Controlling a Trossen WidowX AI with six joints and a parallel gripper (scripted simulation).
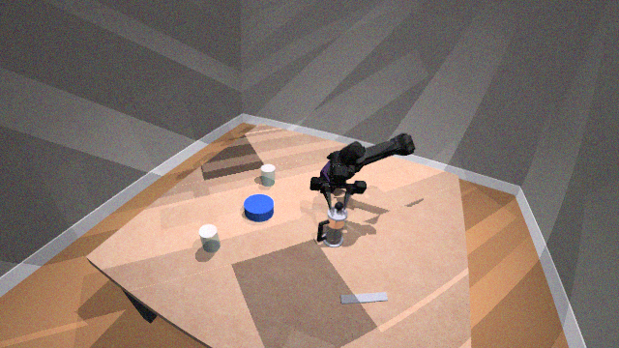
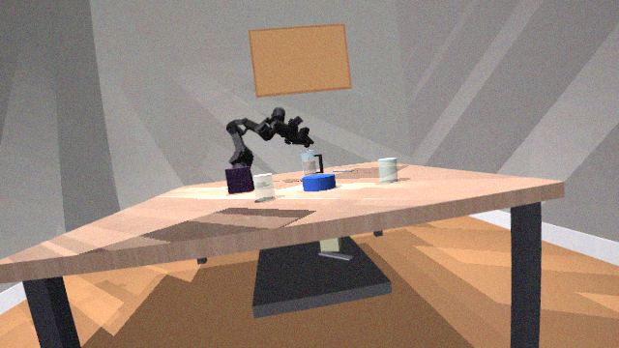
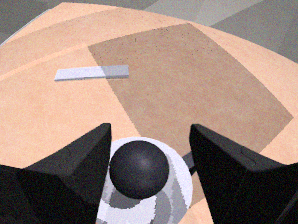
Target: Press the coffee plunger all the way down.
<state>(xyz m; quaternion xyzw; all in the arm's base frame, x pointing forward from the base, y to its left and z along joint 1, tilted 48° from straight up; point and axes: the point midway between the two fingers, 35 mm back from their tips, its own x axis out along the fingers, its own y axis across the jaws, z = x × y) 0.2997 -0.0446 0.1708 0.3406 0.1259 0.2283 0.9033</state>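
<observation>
The coffee press lies 1 cm behind my gripper tip, 1 cm to the right of it and 9 cm below it. Round my gripper tip: blue disc (4 cm behind, 32 cm to the right, 15 cm below).
</observation>
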